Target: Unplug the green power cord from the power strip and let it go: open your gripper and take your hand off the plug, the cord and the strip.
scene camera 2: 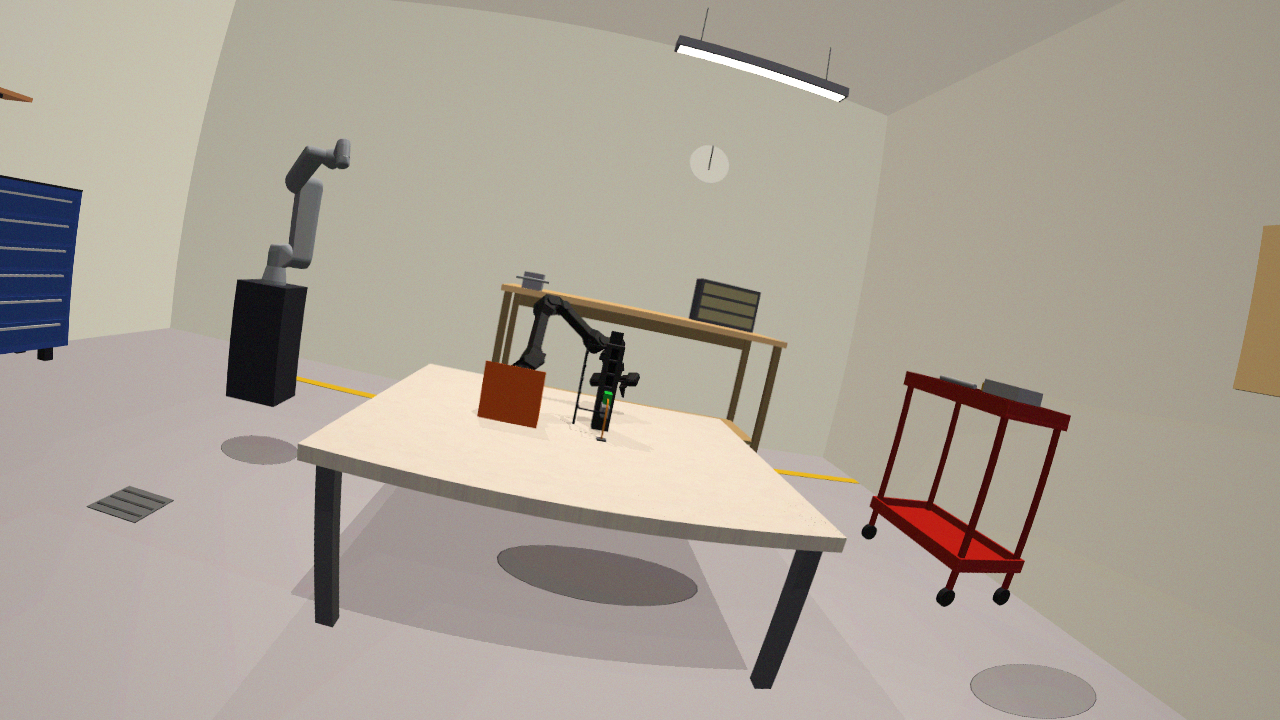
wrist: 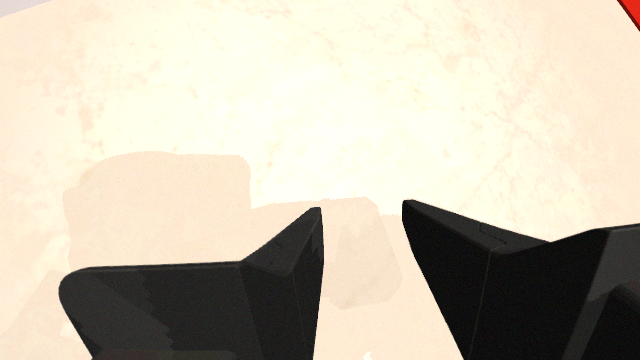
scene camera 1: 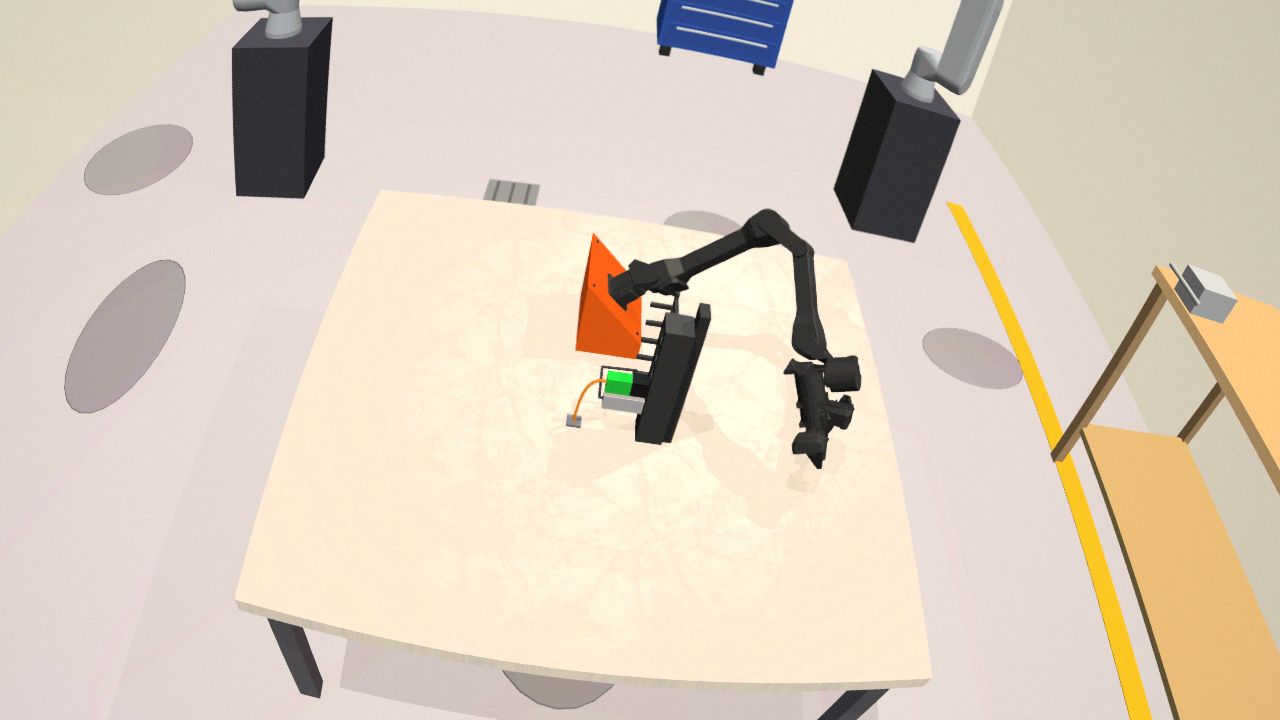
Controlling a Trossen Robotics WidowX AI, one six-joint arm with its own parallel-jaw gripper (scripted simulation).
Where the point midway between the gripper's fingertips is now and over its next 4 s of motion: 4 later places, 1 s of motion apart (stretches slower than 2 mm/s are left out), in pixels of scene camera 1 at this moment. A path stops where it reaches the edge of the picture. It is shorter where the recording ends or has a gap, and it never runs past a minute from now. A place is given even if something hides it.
The gripper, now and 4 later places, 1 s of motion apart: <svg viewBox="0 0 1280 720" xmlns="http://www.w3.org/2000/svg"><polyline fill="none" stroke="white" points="821,464 652,439 593,373 614,376 613,381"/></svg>
